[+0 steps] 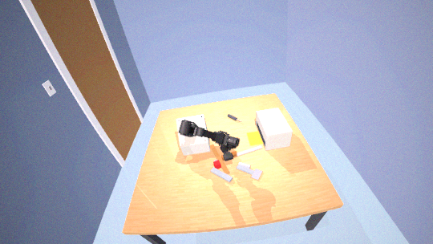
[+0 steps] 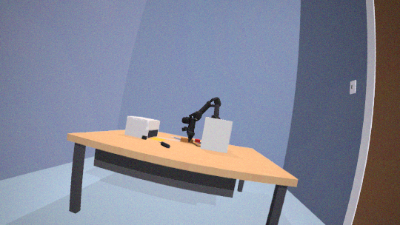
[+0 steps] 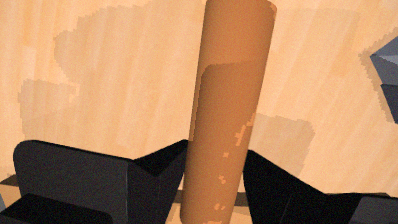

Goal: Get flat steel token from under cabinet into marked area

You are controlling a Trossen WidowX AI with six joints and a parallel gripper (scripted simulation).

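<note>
Right now the wooden stick is 50 mm behind my gripper tip and 10 mm to the left of it. The rest, counted from my gripper tip: grey bar: 140 mm to the right, 70 mm behind; red cube: 80 mm behind, 60 mm to the right, 10 mm above; t-shaped tool: 170 mm to the right, 130 mm ahead.
</note>
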